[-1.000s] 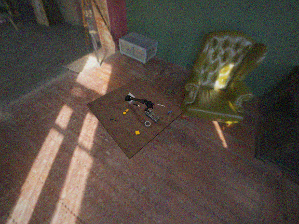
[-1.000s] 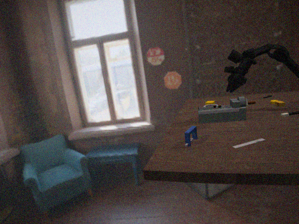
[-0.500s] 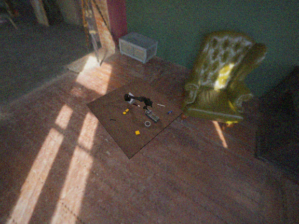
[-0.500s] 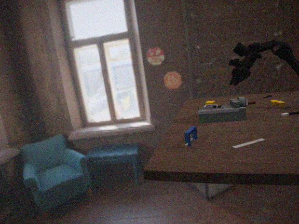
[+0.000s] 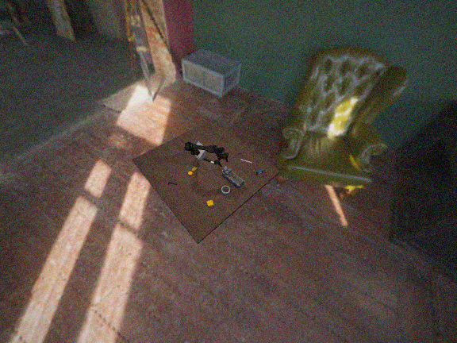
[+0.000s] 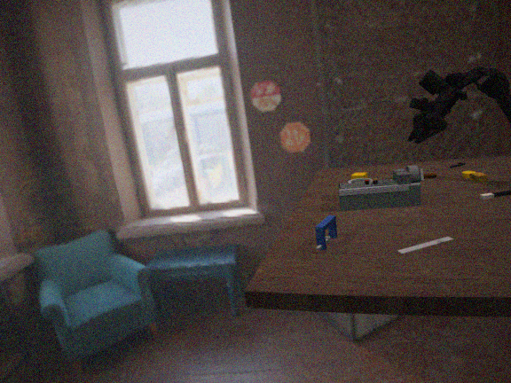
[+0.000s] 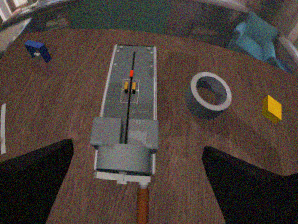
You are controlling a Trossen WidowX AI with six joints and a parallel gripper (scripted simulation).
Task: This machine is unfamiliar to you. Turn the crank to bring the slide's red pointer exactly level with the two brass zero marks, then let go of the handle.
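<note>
Right now my gripper tip is 12 cm above the crank handle, 5 cm past it and 2 cm to the left of it. Also, from my gripper tip: yellow block (34 cm to the right, 23 cm ahead, 19 cm below); then white strip (37 cm to the left, 20 cm below, 2 cm behind); then red pointer (15 cm ahead, 12 cm below, 5 cm to the left).
</note>
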